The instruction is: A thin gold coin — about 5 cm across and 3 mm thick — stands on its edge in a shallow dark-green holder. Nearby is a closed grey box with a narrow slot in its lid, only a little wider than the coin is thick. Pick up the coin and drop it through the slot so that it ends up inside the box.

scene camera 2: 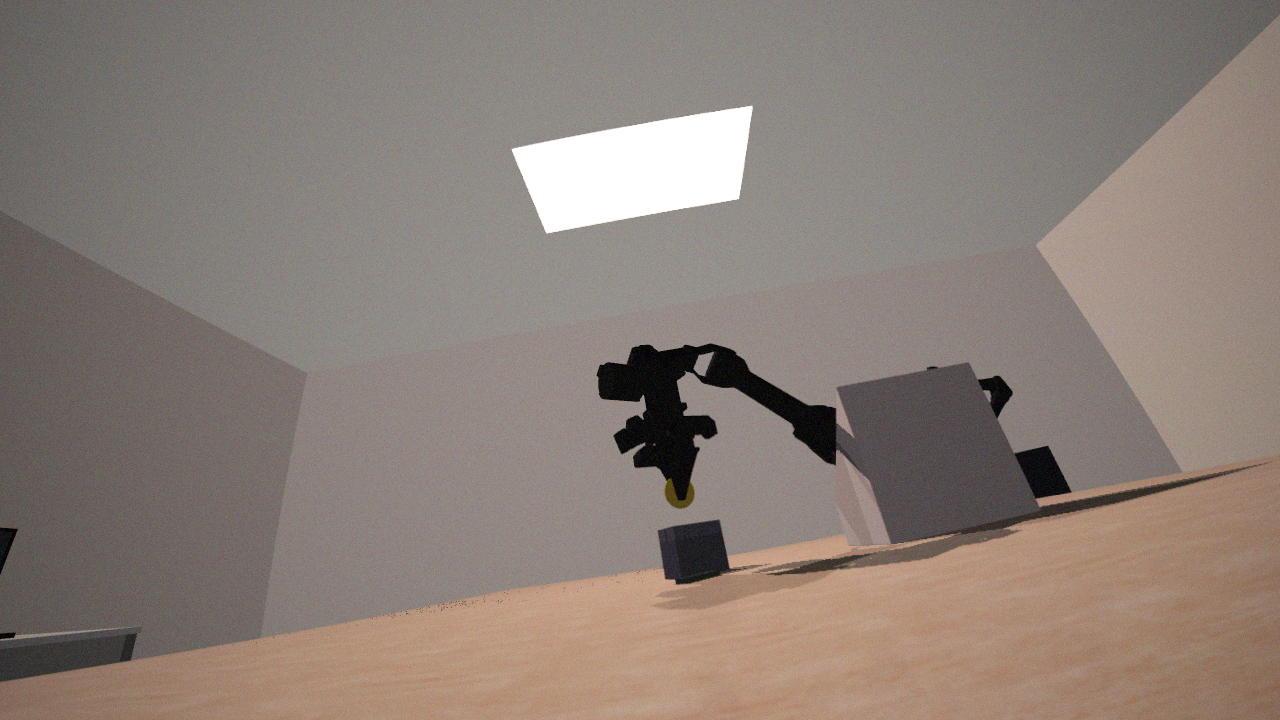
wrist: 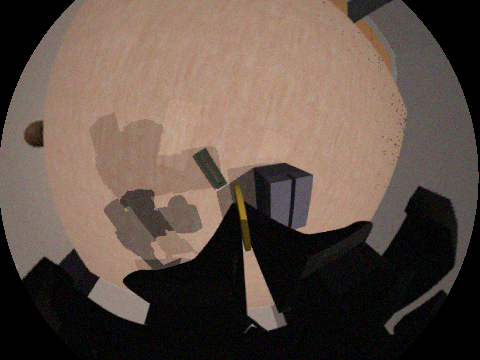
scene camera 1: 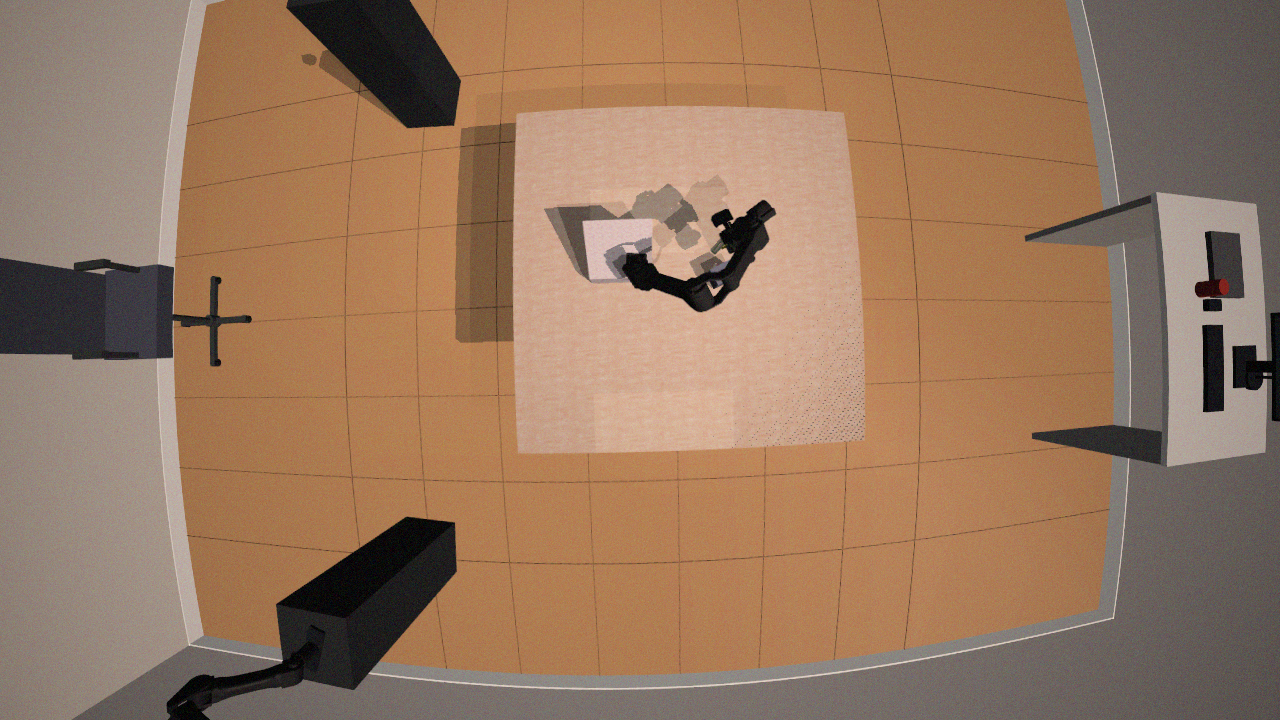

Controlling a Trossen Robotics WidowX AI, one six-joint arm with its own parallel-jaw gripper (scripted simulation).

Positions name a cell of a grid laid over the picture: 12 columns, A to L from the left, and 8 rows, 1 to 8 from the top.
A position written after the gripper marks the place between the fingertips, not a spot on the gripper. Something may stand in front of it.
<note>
The gripper (scene camera 2: G6) holds a coin.
The gripper is seen too in the wrist view (wrist: F5).
</note>
